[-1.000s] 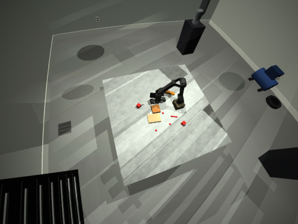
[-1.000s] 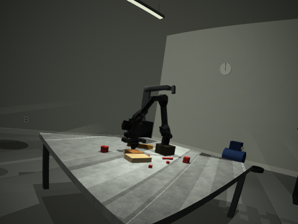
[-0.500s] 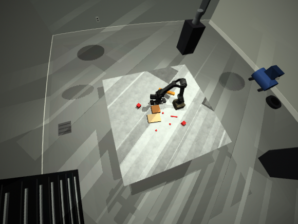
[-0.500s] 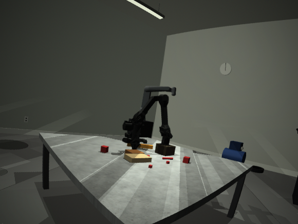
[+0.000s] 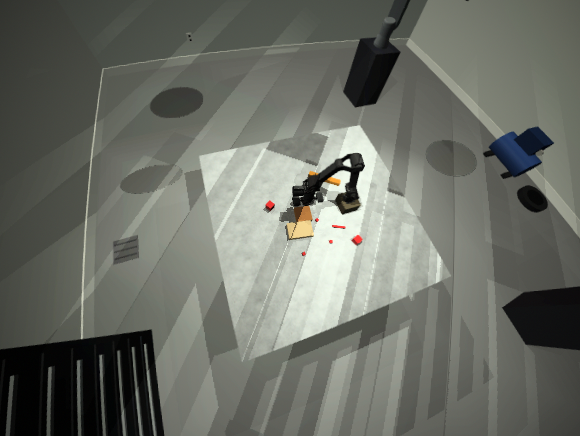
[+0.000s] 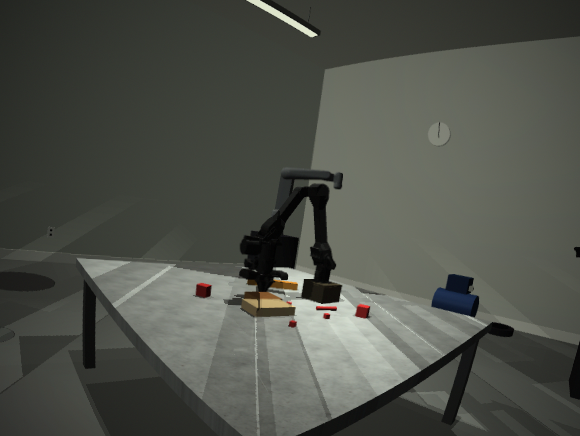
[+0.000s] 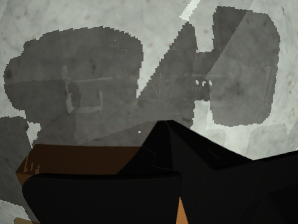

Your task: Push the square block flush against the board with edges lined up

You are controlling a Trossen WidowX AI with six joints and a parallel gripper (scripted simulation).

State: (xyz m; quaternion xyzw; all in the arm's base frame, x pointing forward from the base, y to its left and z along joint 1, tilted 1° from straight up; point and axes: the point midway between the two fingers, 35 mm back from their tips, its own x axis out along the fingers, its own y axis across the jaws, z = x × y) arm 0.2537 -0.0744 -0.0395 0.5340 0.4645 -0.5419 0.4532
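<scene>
My gripper tip is now 5 cm short of the square block, 6 cm to the right of it and 1 cm below it. Round my gripper tip: long orange bar (20 cm behind, 15 cm to the right, 1 cm above); then tan board (10 cm ahead, 15 cm to the left, 1 cm above); then red stick (14 cm behind, 21 cm to the left).
</scene>
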